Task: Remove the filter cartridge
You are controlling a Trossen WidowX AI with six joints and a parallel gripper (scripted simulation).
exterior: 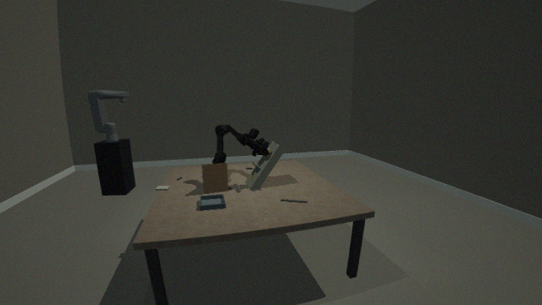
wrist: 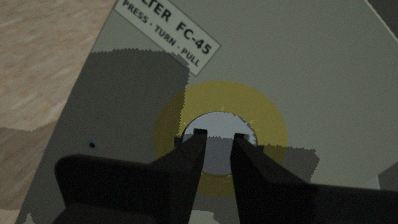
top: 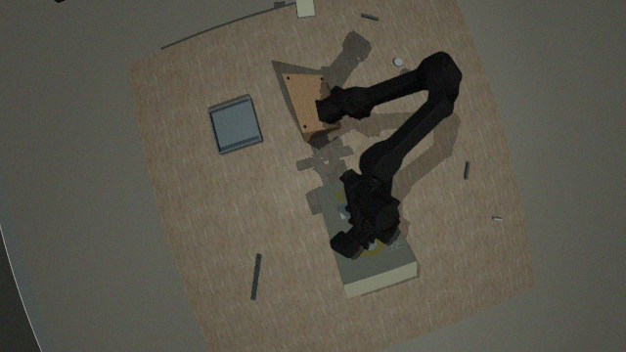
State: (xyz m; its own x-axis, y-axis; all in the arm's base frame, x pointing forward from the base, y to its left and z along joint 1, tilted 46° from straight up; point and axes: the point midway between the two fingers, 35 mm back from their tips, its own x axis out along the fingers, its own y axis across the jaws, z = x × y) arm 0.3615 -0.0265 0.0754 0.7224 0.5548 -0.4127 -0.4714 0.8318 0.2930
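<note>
Now: the sloped service panel 80 mm below my gripper tip and 40 mm behind it. From my gripper tip the other things lie so: round grey filter cartridge (10 mm below, 10 mm ahead); then grey tray (410 mm behind, 330 mm to the right, 220 mm below).
</note>
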